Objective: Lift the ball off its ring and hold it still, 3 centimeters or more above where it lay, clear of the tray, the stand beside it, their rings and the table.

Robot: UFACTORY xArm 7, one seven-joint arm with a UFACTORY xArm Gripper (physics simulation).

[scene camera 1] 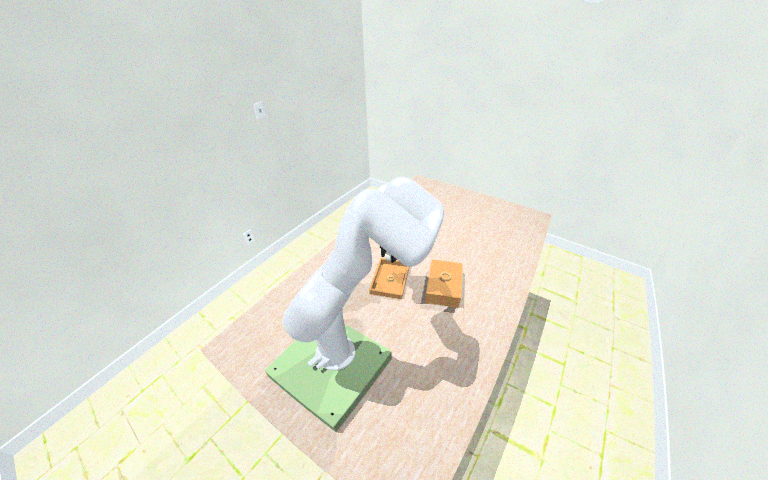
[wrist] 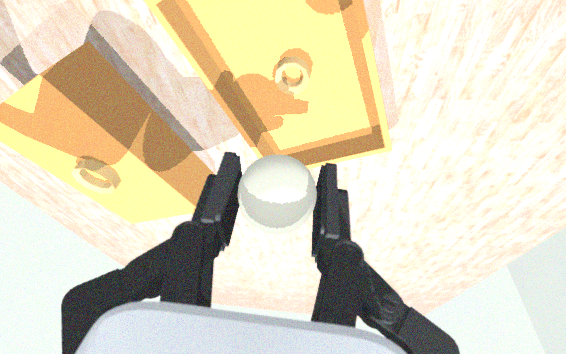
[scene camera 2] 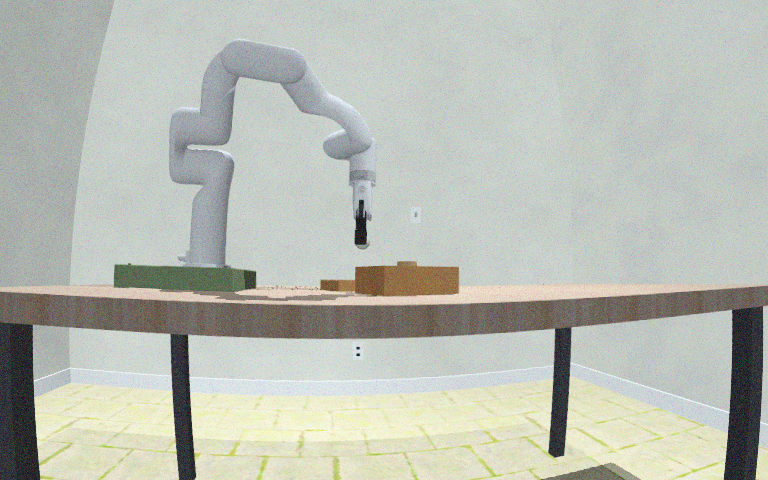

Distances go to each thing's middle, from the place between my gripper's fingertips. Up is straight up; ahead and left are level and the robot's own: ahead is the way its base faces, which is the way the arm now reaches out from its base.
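The white ball (wrist: pixel 277 193) sits 1 cm above my hand. There is a shallow orange tray (scene camera 1: pixel 389 280) as well, 11 cm below my hand. And the orange stand (scene camera 2: pixel 406 279) is 20 cm to the right of my hand, 11 cm ahead of it and 9 cm below it.
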